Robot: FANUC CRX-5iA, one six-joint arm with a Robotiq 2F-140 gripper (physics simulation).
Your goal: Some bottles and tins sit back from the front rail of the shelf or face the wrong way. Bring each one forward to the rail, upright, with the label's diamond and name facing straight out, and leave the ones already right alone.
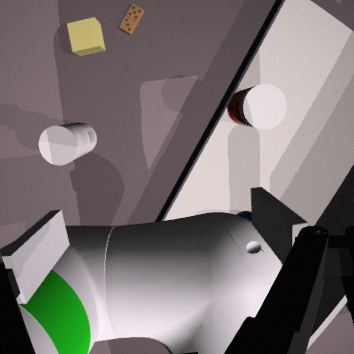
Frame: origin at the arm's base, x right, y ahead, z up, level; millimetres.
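Seen in the pictures: gripper, fingertip midpoint: [157, 217].
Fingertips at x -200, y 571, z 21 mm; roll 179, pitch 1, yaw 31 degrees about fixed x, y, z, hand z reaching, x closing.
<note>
A point is followed by its place in that frame.
My gripper [157, 217] @[x -200, y 571, z 21 mm] is open, with no bottle or tin between its fingers. A tin with a white top and a dark red side [265, 106] @[x -111, y 698, z -163 mm] stands on the pale shelf [295, 45] @[x -78, y 831, z -272 mm], close to the black front rail [200, 146] @[x -153, y 607, z -253 mm]. Its label front cannot be read from above. A small dark blue piece of another item [245, 215] @[x -27, y 530, z -248 mm] shows beside my right finger, mostly hidden by the arm. A white-topped cylinder [67, 144] @[x -342, y 532, z -200 mm] with a pale side stands off the shelf, left of the rail.
A yellow block [86, 36] @[x -400, y 694, z -271 mm] and an orange domino-like tile [132, 19] @[x -348, y 756, z -301 mm] lie at the upper left, outside the rail. The robot's own grey-white arm link [160, 275] @[x -175, y 519, z 5 mm] with a green band fills the lower middle and hides part of the shelf.
</note>
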